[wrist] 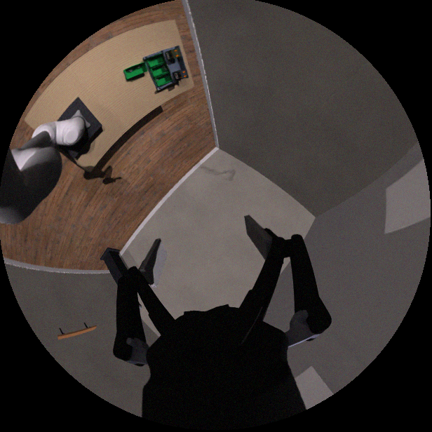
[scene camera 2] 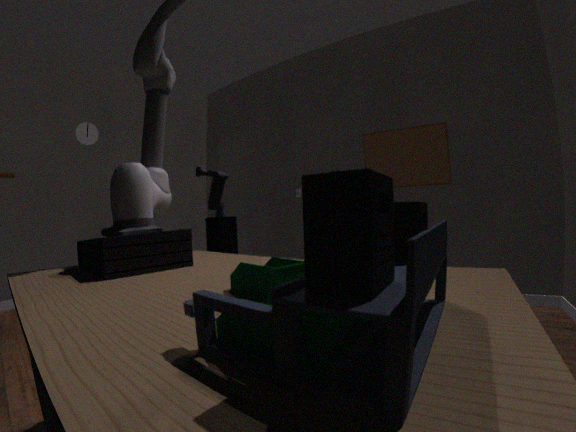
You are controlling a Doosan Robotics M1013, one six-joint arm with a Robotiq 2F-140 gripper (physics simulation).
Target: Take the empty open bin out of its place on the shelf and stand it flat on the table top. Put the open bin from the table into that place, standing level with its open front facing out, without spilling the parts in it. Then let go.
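Frame: origin at the arm's base, x ahead, y left, z up, level; centimetres.
Where they show: arm's base, origin of its link: [scene camera 2: 134, 234].
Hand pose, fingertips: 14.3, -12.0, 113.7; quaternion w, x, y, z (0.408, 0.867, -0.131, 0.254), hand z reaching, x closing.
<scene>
Things, the pixels of their top centre, and the offset from my fingertips, as dx, dy, dz. "spot": a spot on its surface instead. Level surfaces: height alone.
- green open bin, a spot on its surface: [scene camera 2: 250, 281] spot: +45.6, +15.9, -122.8
- table top, height of its surface: dz -126.3
- shelf, a spot on its surface: [scene camera 2: 428, 260] spot: +86.2, +2.0, -113.0
- green bin, a spot on its surface: [scene camera 2: 245, 330] spot: +66.4, -4.8, -122.2
- tall black box, centre of its top: [scene camera 2: 350, 174] +78.4, +0.4, -103.9
- dark box, centre of its top: [scene camera 2: 401, 201] +77.4, +23.5, -106.4
My gripper [wrist: 203, 236] is open and empty in the wrist view, far from the bins and pointing toward the walls; it does not show in scene camera 2, where the arm leaves the top edge. A green open bin [scene camera 2: 250, 281] [wrist: 134, 72] stands on the table top [scene camera 2: 125, 320] [wrist: 100, 75], beside the shelf [scene camera 2: 428, 260] [wrist: 175, 66]. Several green bins sit in the shelf; a middle one [wrist: 159, 71] shows in the wrist view, and part of a green bin [scene camera 2: 245, 330] shows behind the shelf's rail in scene camera 2. Bin contents are too small and dark to tell.
A tall black box [scene camera 2: 345, 240] stands on the shelf, with another dark box [scene camera 2: 411, 225] behind it. The arm's black base block [scene camera 2: 135, 256] stands at the far left of the table. A small second arm [scene camera 2: 216, 192] is on a pedestal beyond the table.
</scene>
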